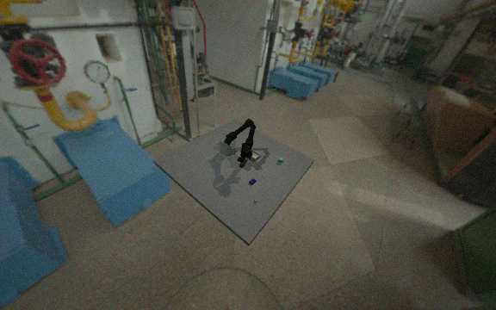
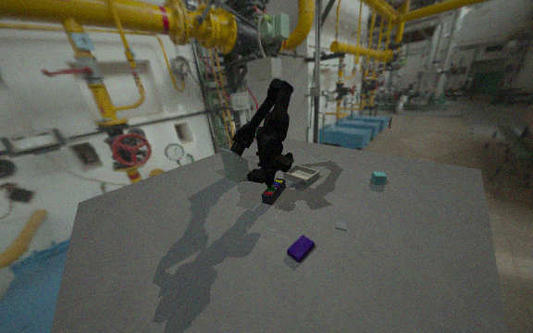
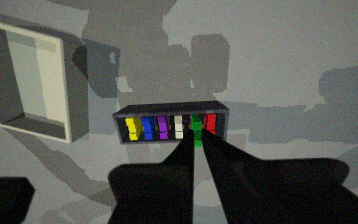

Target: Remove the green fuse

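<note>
Right now the red fuse is 3 cm below my gripper tip and 2 cm to the right of it. Also, from my gripper tip: tray 21 cm to the left, 5 cm below, 1 cm behind; then white fuse 3 cm below, 2 cm to the left, 1 cm behind; then green fuse 1 cm below.
</note>
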